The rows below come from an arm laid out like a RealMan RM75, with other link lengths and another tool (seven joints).
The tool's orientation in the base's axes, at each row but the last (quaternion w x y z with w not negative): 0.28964, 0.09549, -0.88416, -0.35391; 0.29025, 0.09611, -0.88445, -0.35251; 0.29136, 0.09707, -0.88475, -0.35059; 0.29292, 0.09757, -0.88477, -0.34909; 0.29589, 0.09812, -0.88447, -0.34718; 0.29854, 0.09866, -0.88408, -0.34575; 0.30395, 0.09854, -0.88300, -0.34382; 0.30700, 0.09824, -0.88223, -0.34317; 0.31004, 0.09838, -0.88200, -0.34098; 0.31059, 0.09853, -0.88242, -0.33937; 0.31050, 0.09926, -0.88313, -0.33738; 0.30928, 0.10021, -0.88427, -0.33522; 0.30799, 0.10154, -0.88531, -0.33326
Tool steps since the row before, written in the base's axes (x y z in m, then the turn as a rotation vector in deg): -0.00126, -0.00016, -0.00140, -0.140, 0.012, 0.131; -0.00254, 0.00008, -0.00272, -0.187, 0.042, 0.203; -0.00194, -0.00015, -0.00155, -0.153, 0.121, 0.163; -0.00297, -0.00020, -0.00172, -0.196, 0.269, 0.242; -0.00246, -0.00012, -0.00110, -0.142, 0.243, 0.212; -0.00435, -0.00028, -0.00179, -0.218, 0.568, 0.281; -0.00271, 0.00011, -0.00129, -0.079, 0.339, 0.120; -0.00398, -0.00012, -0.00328, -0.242, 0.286, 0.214; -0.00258, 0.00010, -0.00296, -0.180, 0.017, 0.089; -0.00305, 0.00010, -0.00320, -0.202, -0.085, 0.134; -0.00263, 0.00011, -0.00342, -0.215, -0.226, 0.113; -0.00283, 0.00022, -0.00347, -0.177, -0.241, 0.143; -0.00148, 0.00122, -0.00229, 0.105, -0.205, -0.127
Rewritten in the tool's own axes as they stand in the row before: 0.00046, -0.00112, 0.00145, 0.168, 0.093, 0.012; 0.00082, -0.00188, 0.00311, 0.227, 0.162, 0.014; 0.00094, -0.00122, 0.00195, 0.152, 0.194, 0.062; 0.00170, -0.00140, 0.00264, 0.166, 0.355, 0.124; 0.00153, -0.00091, 0.00203, 0.119, 0.318, 0.095; 0.00277, -0.00155, 0.00348, 0.088, 0.603, 0.280; 0.00151, -0.00087, 0.00245, -0.011, 0.330, 0.164; 0.00164, -0.00242, 0.00425, 0.183, 0.347, 0.180; 0.00058, -0.00198, 0.00334, 0.178, 0.065, 0.069; 0.00082, -0.00215, 0.00378, 0.256, 0.017, 0.001; 0.00038, -0.00226, 0.00366, 0.311, -0.103, -0.054; 0.00048, -0.00219, 0.00388, 0.301, -0.094, -0.103; -0.00039, -0.00061, 0.00290, -0.065, -0.235, -0.098
